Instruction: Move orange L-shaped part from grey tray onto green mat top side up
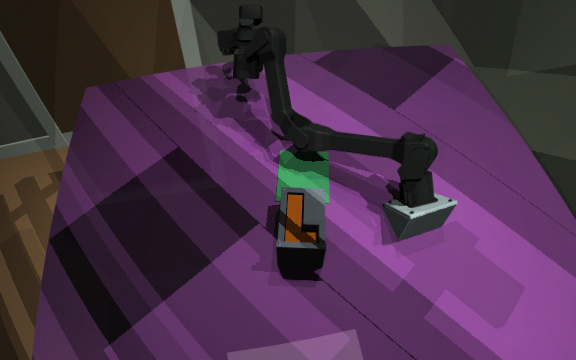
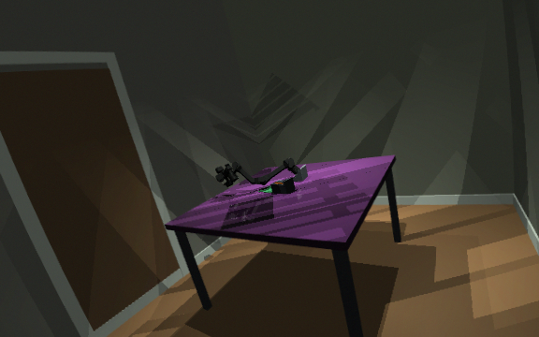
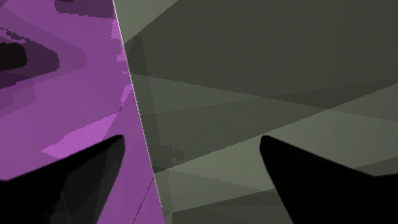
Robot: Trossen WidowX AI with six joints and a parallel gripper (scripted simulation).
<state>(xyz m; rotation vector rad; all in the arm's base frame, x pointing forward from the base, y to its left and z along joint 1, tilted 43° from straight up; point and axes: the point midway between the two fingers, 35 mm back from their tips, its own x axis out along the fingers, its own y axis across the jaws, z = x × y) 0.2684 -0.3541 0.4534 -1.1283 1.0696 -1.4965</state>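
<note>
The orange L-shaped part lies 610 mm to the left of my gripper tip, 60 mm below it and 10 mm behind it. The rest, counted from my gripper tip: green mat 440 mm to the left, 120 mm below, 50 mm behind.
</note>
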